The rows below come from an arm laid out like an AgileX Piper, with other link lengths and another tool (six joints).
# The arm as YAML. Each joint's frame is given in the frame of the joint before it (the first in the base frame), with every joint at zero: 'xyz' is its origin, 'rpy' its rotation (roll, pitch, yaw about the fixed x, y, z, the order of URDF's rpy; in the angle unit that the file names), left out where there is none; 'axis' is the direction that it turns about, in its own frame. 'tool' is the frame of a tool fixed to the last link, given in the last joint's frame.
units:
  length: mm
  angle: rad
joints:
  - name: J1
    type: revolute
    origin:
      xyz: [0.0, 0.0, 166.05]
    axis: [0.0, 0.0, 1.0]
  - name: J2
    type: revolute
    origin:
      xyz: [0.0, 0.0, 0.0]
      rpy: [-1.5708, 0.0, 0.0]
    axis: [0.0, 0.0, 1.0]
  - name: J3
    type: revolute
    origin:
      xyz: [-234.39, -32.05, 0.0]
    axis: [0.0, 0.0, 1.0]
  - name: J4
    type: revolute
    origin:
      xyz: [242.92, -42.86, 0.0]
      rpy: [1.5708, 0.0, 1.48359]
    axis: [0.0, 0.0, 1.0]
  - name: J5
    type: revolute
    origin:
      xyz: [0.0, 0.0, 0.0]
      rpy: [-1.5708, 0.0, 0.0]
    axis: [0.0, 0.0, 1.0]
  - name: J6
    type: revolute
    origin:
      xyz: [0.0, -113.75, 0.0]
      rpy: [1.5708, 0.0, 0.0]
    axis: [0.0, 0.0, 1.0]
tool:
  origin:
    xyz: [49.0, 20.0, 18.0]
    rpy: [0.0, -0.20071, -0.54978]
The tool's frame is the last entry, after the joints.
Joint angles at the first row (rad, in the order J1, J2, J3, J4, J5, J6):
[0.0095 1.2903 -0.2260 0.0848 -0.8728 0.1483]
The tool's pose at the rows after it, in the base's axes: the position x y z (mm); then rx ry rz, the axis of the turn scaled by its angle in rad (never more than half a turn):
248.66 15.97 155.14 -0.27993 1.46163 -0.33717
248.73 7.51 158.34 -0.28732 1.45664 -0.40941
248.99 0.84 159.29 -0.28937 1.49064 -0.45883
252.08 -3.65 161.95 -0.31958 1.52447 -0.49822
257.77 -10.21 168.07 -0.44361 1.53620 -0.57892
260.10 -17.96 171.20 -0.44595 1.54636 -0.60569
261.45 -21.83 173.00 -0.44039 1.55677 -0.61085
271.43 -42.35 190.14 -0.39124 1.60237 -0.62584
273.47 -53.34 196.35 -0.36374 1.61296 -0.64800
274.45 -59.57 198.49 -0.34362 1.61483 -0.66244
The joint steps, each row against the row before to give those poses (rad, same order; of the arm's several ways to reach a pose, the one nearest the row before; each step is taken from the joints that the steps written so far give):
[0.0000 -0.0343 0.0000 0.0554 0.0191 -0.0786]
[0.0000 -0.0223 -0.0019 0.0649 0.0073 -0.0905]
[0.0000 -0.0191 -0.0169 0.0703 0.0554 -0.0833]
[-0.0001 -0.0095 -0.0361 0.0539 0.0697 -0.0927]
[0.0000 -0.0040 -0.0550 0.0367 0.0722 -0.1751]
[-0.0308 0.0001 -0.0209 -0.0025 0.0267 -0.0228]
[-0.0198 0.0000 -0.0140 -0.0062 0.0231 0.0002]
[-0.1021 0.0000 -0.1018 -0.0277 0.1401 0.0150]
[-0.0435 0.0009 -0.0307 -0.0040 0.0328 0.0000]
[-0.0228 0.0048 -0.0113 -0.0034 0.0032 0.0056]

